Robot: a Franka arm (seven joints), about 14 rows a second.
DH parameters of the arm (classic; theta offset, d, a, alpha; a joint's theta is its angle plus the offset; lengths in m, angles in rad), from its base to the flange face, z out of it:
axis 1: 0 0.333 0 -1.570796
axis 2: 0 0 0 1.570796
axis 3: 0 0.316 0.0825 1.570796
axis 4: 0 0 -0.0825 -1.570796
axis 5: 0 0.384 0 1.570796
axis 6: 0 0 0.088 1.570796
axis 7: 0 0.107 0 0
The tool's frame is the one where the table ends.
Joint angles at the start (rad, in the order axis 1, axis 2, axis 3, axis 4, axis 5, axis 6, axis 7):
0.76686 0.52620 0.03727 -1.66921 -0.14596 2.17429 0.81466
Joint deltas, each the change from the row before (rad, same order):
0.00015 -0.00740 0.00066 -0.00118 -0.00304 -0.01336 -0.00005
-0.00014 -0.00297 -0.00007 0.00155 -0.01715 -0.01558 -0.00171
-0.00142 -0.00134 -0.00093 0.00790 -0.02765 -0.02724 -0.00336
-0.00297 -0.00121 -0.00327 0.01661 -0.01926 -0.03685 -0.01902
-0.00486 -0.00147 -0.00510 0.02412 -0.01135 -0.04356 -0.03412
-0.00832 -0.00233 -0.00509 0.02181 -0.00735 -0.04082 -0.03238
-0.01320 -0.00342 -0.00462 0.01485 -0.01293 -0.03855 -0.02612
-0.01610 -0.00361 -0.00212 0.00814 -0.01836 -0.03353 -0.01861
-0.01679 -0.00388 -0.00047 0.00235 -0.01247 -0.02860 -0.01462
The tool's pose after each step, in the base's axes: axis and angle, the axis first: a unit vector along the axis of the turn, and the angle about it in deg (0 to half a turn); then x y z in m. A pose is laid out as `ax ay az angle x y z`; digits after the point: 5 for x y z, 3 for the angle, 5 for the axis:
0.99899 0.03513 0.02815 174.767 0.47362 0.47993 0.30214
0.99875 0.04016 0.02981 173.709 0.47365 0.47832 0.30361
0.99836 0.04711 0.03262 171.957 0.47552 0.47541 0.30596
0.99787 0.05659 0.03253 170.295 0.47994 0.47147 0.31138
0.99719 0.06867 0.02984 168.831 0.48659 0.46650 0.31989
0.99670 0.07701 0.02575 167.575 0.49422 0.45957 0.32828
0.99645 0.08140 0.02143 166.017 0.50282 0.44900 0.33465
0.99638 0.08317 0.01755 164.291 0.51091 0.43699 0.33869
0.99653 0.08244 0.01117 162.849 0.51744 0.42501 0.34066

